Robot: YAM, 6 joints.
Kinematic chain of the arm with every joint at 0, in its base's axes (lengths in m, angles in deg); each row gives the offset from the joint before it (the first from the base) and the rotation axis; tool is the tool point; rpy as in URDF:
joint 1: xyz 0 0 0.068 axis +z
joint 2: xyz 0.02 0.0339 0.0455 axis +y
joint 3: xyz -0.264 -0.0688 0 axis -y
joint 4: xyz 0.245 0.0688 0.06 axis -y
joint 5: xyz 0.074 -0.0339 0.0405 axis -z
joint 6: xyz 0.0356 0 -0.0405 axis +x
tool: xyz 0 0 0 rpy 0 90 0
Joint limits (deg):
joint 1: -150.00..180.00
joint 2: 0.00..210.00
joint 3: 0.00..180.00
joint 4: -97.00..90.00
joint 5: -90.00..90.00
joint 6: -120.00..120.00
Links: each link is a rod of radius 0.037 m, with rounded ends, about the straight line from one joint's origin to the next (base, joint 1, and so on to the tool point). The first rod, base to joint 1, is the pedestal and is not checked.
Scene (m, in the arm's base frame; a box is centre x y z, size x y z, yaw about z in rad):
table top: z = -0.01
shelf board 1: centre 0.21 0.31 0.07 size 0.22 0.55 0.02 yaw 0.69
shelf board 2: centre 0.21 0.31 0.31 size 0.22 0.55 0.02 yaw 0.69
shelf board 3: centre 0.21 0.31 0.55 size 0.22 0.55 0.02 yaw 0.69
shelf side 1: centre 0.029 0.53 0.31 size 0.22 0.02 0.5 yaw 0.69
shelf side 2: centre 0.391 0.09 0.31 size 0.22 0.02 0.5 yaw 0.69
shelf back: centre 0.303 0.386 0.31 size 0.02 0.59 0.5 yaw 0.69
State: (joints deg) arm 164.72 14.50 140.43 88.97 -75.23 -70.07
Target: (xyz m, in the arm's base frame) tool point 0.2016 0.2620 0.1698
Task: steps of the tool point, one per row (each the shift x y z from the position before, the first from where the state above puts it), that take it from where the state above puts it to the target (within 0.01 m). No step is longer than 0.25 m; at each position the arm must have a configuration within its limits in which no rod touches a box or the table.
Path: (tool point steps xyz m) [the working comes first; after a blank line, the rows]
Joints at the target: 46.43 104.75 40.03 62.58 -75.80 -70.07
Straight joint move there: touches shelf board 2.

1: -0.1138 -0.0098 0.1699
2: -0.1625 0.0385 0.1149
3: -0.1741 0.0853 0.0390
4: -0.1478 0.1144 -0.0421
5: -0.0927 0.1136 -0.1110
6: -0.0268 0.0803 -0.1525
7: 0.0307 0.0226 -0.1573
8: 0.0675 0.0371 0.0024
9: 0.0733 0.0211 0.0024
10: 0.0754 0.0045 0.0023
11: 0.0739 -0.0121 0.0022
12: 0.0687 -0.0278 0.0023
13: 0.0603 -0.0418 0.0021

